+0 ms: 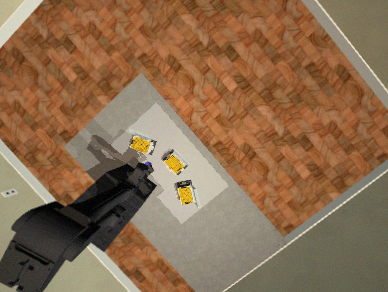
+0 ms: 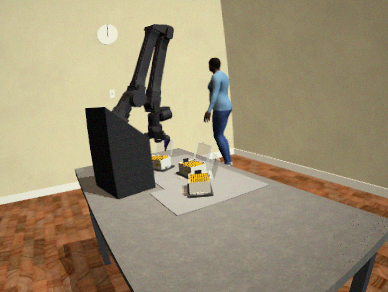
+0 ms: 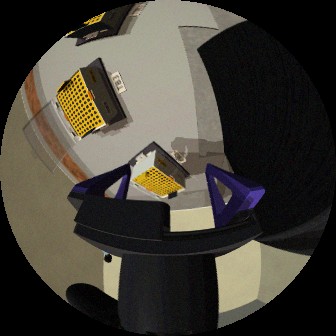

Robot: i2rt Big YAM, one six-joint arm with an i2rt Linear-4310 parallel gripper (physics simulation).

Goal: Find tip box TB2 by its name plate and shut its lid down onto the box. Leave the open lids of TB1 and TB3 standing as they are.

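Places are measured from the arm's base along level axes (x left, y down, z back), in metres.
Pixels of known places: gripper, between the fingertips: [image 2: 156,152] [image 3: 167,167]; arm's base, origin of its link: [image 2: 116,120].
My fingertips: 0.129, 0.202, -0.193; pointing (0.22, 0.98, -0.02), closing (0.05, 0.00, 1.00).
Ahead of a thing's pixels: the offset from my fingertips to its top centre, as dx, dy, dz. "spot": to the spot under its first point. Level surfaces: height alone.
Three white tip boxes with yellow racks stand in a row. The box by position TB2 @(spot: +0.131, +0.067, -0.033) [image 1: 141,145] [image 2: 161,162] [image 3: 159,181] is at the arm's end of the row; its plate @(spot: +0.092, +0.122, +0.025) [image 3: 179,155] is in shadow and unreadable. Its clear lid @(spot: +0.165, -0.020, -0.115) [image 1: 143,134] stands open. Middle box TB3 @(-0.090, +0.049, -0.153) [image 1: 174,163] [image 2: 192,168] [image 3: 81,102] has a readable plate @(spot: -0.105, +0.122, -0.085) [image 3: 118,81] and an open lid @(spot: -0.067, +0.019, -0.224) [image 2: 202,151] [image 3: 52,135]. The end box TB1 @(-0.307, +0.058, -0.092) [image 1: 185,195] [image 2: 200,186] [image 3: 95,20] has its lid [image 1: 196,198] open. My gripper [image 3: 167,167] is open and empty, above the mat near TB2.
A tall black sloped block [image 2: 120,155] [image 3: 275,125] stands beside the boxes on the grey table @(dy +0.127) [image 1: 225,250] [image 2: 240,240]. A pale mat @(dy +0.124) [image 1: 212,185] [image 2: 240,186] lies under the boxes. A person [image 2: 220,105] stands beyond the table.
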